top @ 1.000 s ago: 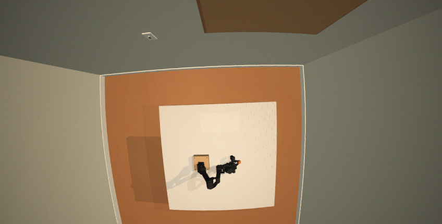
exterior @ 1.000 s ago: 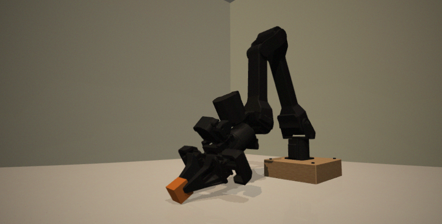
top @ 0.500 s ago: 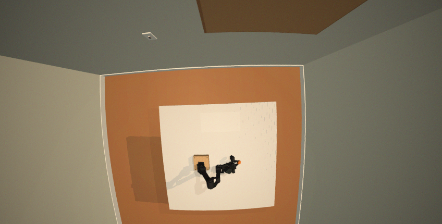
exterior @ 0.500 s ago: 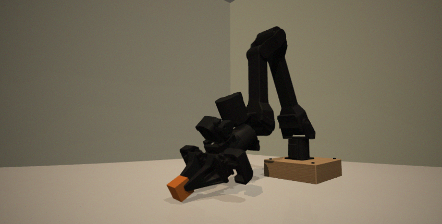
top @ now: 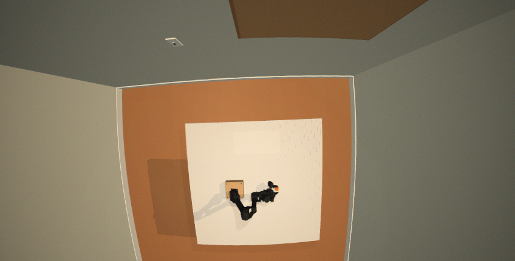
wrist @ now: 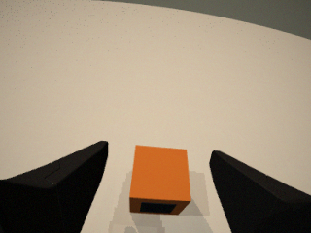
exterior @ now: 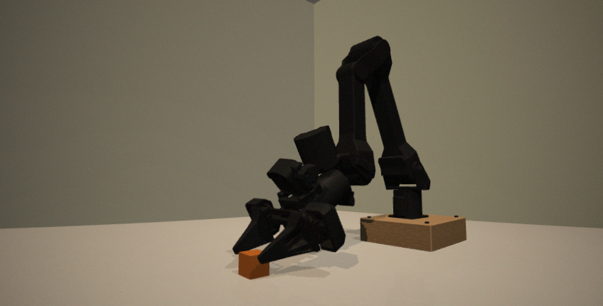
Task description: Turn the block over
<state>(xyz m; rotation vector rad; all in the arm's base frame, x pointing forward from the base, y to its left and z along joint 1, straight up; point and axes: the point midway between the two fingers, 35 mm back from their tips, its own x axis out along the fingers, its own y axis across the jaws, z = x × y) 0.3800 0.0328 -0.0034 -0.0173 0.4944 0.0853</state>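
Now: gripper tip 20 mm past the orange block and 10 mm above it.
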